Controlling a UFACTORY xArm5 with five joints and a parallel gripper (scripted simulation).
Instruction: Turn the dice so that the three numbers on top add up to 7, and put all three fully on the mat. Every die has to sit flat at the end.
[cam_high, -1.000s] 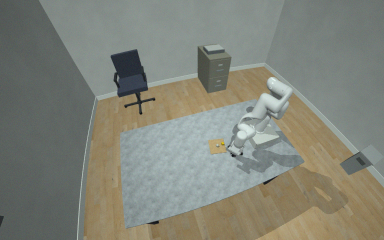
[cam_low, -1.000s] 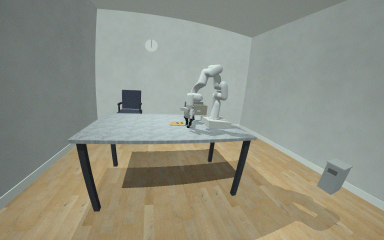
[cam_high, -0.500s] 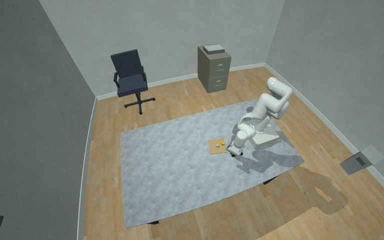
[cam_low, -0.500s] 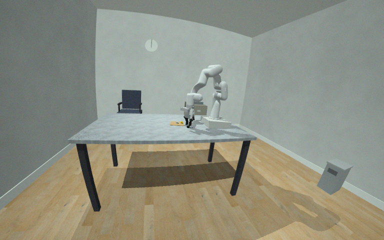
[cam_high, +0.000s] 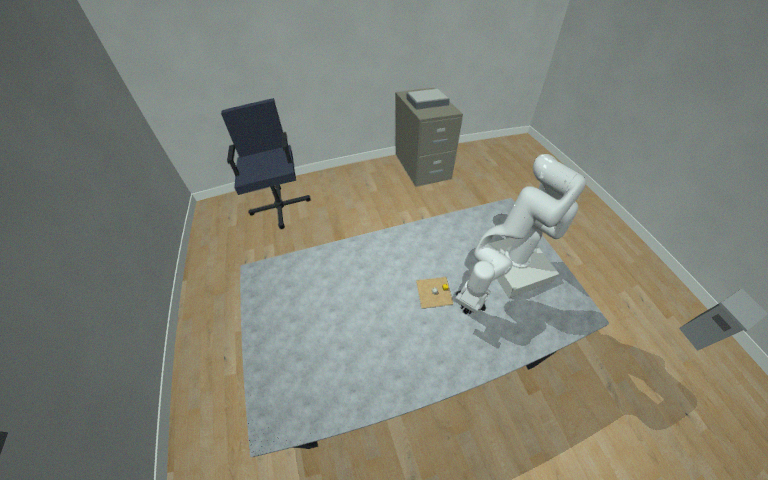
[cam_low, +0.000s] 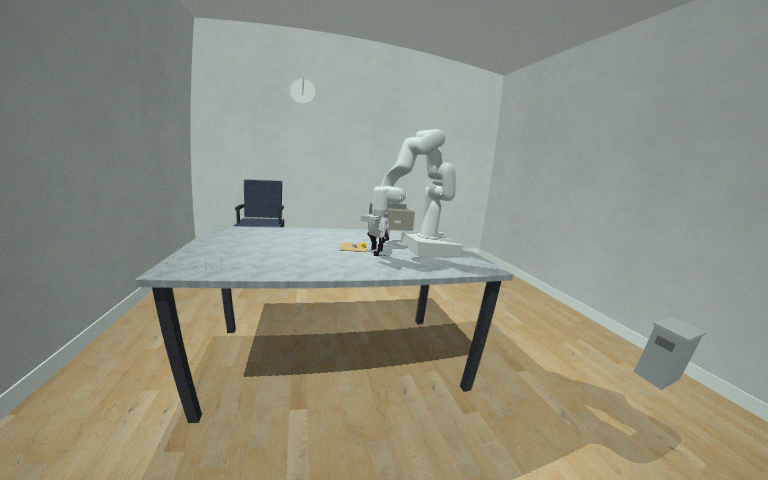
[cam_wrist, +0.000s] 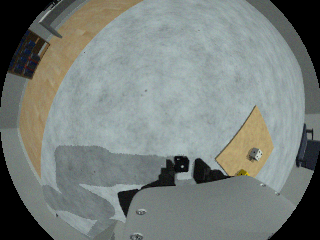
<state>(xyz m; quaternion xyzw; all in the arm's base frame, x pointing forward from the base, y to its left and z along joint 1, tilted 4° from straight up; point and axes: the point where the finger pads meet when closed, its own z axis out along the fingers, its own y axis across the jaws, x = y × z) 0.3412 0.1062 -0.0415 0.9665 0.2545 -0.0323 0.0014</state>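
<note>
The black die is 40 mm below my hand. From my hand the other things lie so: white die: 140 mm to the right, 80 mm ahead, 30 mm below; yellow die: 140 mm to the right, 30 mm below, 30 mm ahead; tan mat: 140 mm to the right, 80 mm ahead, 40 mm below.
</note>
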